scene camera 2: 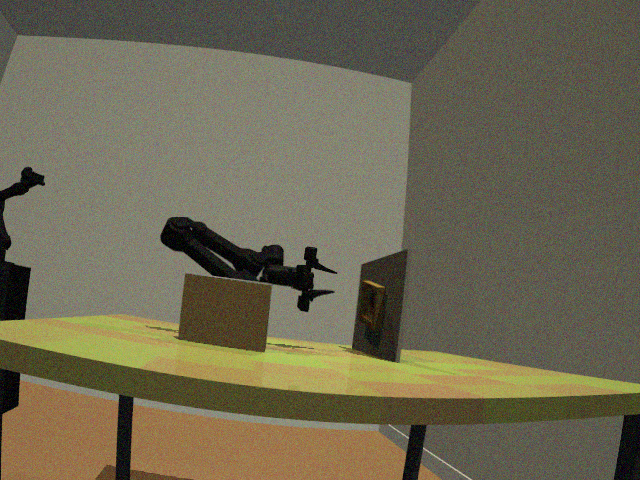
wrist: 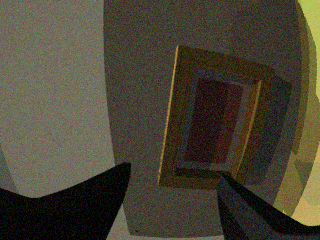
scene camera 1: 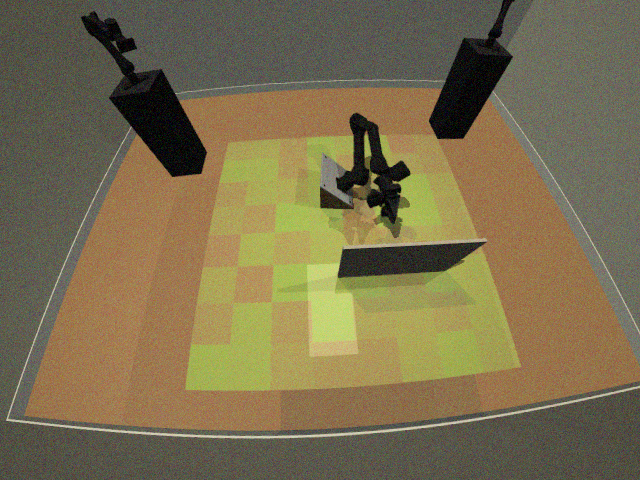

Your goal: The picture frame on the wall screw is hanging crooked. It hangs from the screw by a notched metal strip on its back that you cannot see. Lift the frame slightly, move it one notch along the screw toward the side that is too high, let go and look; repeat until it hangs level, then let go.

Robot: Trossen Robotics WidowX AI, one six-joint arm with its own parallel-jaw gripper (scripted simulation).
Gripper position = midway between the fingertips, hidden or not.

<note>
I see my gripper [scene camera 2: 335,282] and a picture frame [scene camera 2: 371,310].
The picture frame shows as well in the wrist view [wrist: 218,105]. My gripper also shows in the wrist view [wrist: 175,176] and in scene camera 1 [scene camera 1: 394,219].
</note>
